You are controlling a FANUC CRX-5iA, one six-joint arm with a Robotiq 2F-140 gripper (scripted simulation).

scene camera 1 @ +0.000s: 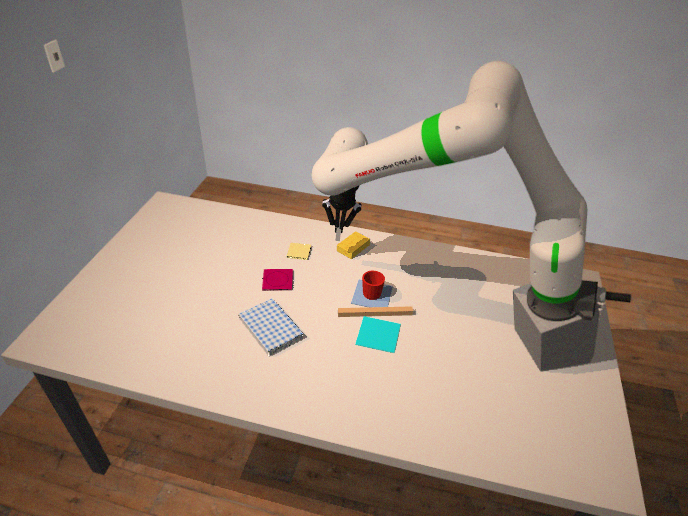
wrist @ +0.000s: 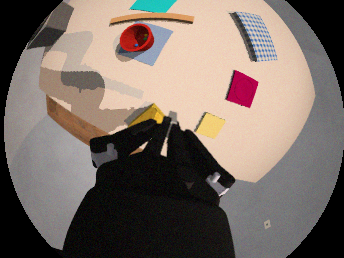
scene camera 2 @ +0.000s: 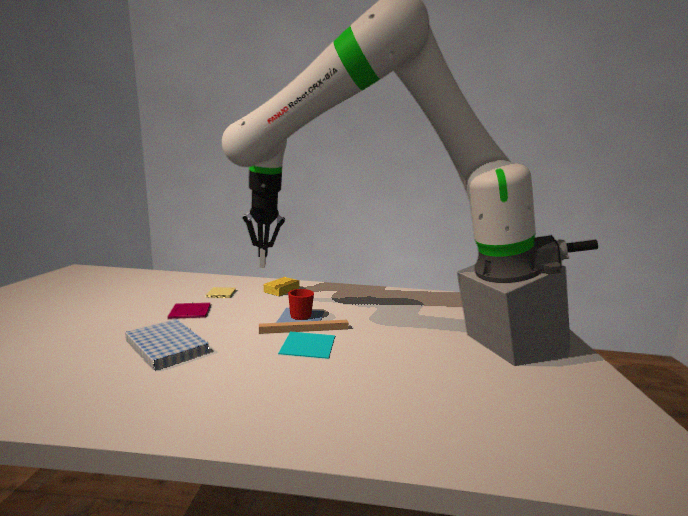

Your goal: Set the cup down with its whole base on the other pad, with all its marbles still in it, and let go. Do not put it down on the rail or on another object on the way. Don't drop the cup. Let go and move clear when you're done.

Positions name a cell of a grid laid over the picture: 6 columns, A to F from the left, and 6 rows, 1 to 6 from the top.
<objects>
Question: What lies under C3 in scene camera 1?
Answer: The gripper.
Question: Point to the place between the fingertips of the gripper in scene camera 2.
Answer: C4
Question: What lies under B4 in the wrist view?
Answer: The gripper.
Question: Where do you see a red cup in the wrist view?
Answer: At C1
</objects>
